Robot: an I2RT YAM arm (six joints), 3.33 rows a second.
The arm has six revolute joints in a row. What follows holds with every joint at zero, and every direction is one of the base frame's. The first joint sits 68 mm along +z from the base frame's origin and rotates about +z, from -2.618 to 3.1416 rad. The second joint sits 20 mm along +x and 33.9 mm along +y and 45.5 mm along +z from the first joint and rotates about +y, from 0 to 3.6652 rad. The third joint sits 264 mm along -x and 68.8 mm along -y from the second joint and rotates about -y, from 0 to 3.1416 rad. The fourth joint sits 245 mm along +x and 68.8 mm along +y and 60 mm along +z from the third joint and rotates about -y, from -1.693 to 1.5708 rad. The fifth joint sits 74 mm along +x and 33.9 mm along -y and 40.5 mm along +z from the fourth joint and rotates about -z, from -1.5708 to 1.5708 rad. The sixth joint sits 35.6 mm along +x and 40.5 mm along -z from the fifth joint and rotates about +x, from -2.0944 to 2.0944 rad. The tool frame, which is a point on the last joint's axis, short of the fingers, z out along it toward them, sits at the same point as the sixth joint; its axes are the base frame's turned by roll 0, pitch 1.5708 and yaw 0 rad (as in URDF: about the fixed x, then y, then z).
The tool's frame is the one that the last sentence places.
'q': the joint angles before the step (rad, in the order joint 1, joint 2, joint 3, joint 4, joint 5, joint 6). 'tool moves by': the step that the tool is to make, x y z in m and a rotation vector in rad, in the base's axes. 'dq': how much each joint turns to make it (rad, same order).
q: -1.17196, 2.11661, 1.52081, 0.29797, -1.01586, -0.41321
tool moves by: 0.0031, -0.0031, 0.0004, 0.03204, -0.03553, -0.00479
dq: 0.00323, 0.01691, 0.00627, 0.06911, -0.00426, 0.08709
